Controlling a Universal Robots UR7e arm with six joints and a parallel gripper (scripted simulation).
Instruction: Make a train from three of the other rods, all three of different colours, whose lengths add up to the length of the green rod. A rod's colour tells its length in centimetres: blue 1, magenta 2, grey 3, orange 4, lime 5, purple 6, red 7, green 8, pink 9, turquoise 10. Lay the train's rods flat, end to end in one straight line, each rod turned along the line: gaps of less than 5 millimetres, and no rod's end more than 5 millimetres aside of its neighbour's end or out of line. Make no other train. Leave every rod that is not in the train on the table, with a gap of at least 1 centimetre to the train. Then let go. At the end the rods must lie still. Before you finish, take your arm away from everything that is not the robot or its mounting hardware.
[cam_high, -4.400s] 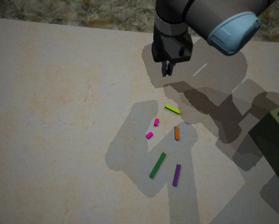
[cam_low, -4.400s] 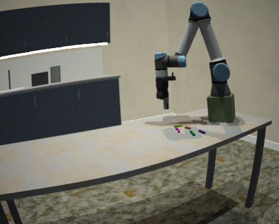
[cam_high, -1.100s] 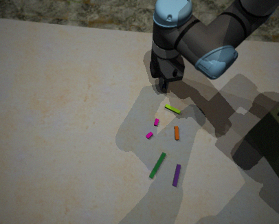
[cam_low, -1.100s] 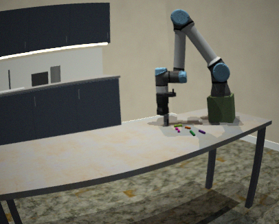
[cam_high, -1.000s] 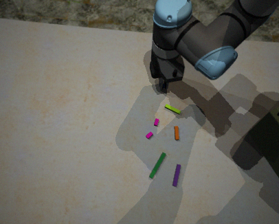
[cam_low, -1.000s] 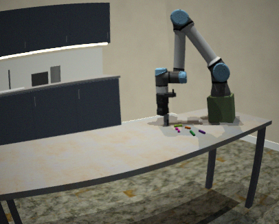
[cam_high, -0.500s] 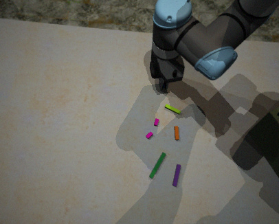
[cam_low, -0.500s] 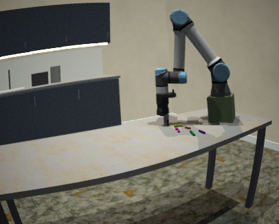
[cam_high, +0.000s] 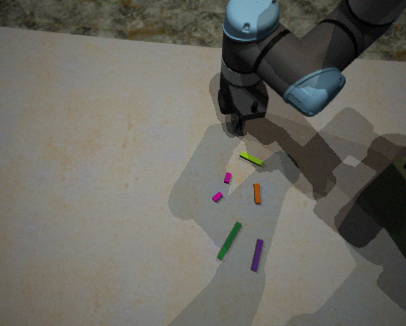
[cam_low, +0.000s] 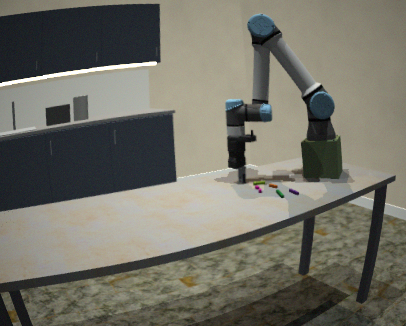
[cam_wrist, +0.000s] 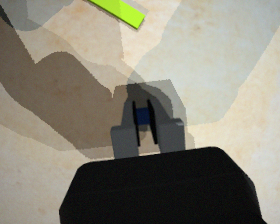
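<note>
My gripper is now 1 cm above the blue rod. From my hand the other things lie so: orange rod (15 cm to the left, 4 cm behind, 1 cm below); green rod (25 cm to the left, 2 cm ahead, 1 cm below); lime rod (8 cm to the left, 3 cm behind, 1 cm below).
</note>
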